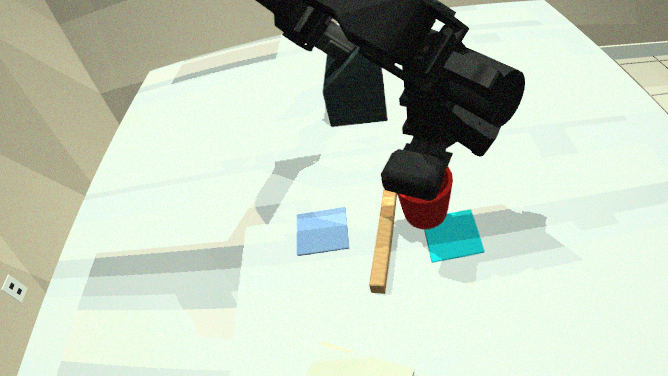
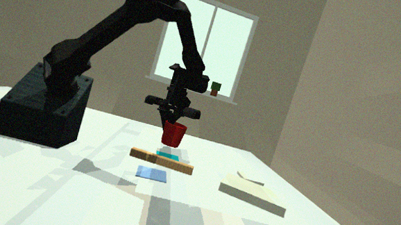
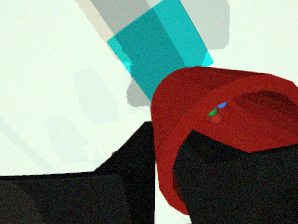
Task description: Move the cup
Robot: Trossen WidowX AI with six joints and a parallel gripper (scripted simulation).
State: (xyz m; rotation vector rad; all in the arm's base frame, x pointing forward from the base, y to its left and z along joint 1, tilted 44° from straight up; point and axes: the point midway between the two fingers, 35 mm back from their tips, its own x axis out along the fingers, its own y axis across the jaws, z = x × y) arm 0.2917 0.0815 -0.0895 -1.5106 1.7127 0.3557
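The wooden bar lies 2 cm ahead of my gripper tip, 7 cm to the right of it and 9 cm below it. Also, from my gripper tip: flat grey slab (30 cm ahead, 12 cm to the right, 8 cm below); light blue pad (1 cm ahead, 17 cm to the right, 10 cm below); red cup (3 cm ahead, 1 cm to the right).
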